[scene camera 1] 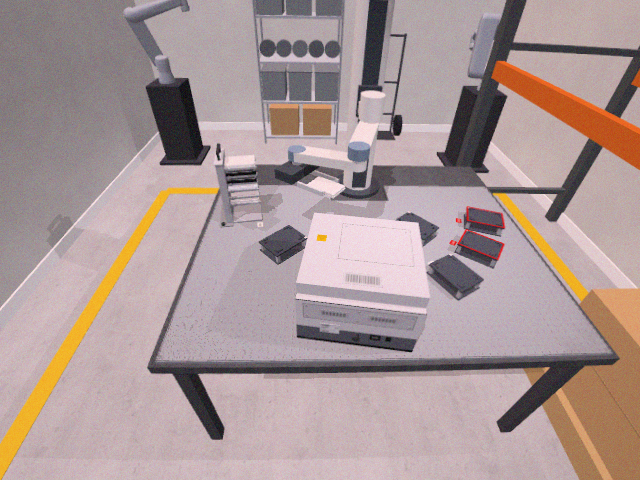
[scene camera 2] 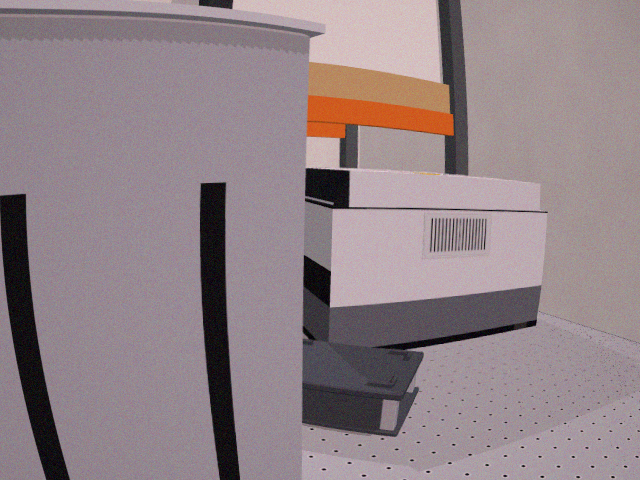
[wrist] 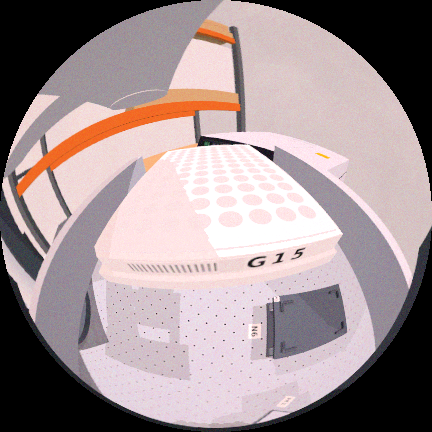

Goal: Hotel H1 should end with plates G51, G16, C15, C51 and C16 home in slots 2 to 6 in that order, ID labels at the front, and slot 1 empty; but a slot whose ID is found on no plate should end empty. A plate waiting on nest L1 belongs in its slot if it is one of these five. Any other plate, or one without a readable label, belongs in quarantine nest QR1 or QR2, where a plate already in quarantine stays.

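Where they show: gripper, between the fingertips: (scene camera 1: 330,187) (wrist: 208,157); arm's base, origin of its link: (scene camera 1: 356,186).
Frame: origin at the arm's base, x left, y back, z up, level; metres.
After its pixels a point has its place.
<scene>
My gripper (scene camera 1: 321,183) {x -0.175, y -0.467, z 0.274 m} (wrist: 208,157) {x -0.175, y -0.467, z 0.274 m} is shut on a white plate (scene camera 1: 328,187) {x -0.185, y -0.470, z 0.277 m} (wrist: 220,250) whose front edge reads G15 in the wrist view. It holds the plate level, above the table beside the arm's base. The hotel (scene camera 1: 223,193) {x -0.627, y -0.357, z 0.177 m} stands at the table's back left in scene camera 1, away from the gripper. Several plates are stacked in it; their IDs are too small to read there. Two red-rimmed nests (scene camera 1: 484,219) {x 0.544, y -0.385, z 0.063 m} (scene camera 1: 480,245) {x 0.451, y -0.565, z 0.063 m} stand at the right; their dark tops show no white plate, and their labels are too small to read.
A large white instrument (scene camera 1: 361,258) {x -0.101, y -0.840, z 0.254 m} (scene camera 2: 434,258) {x -0.261, y -0.729, z 0.141 m} (wrist: 300,145) {x -0.150, y -0.780, z 0.254 m} stands mid-table. Dark nests (scene camera 1: 283,242) {x -0.364, y -0.546, z 0.063 m} (scene camera 1: 418,227) (scene camera 1: 454,275) {x 0.281, y -0.733, z 0.063 m} stand around it. A nest labelled N6 (wrist: 311,321) {x -0.362, y -0.517, z 0.063 m} lies below the held plate in the wrist view. A tall grey panel (scene camera 2: 129,206) {x -0.649, y -0.295, z 0.250 m} covers scene camera 2's left side.
</scene>
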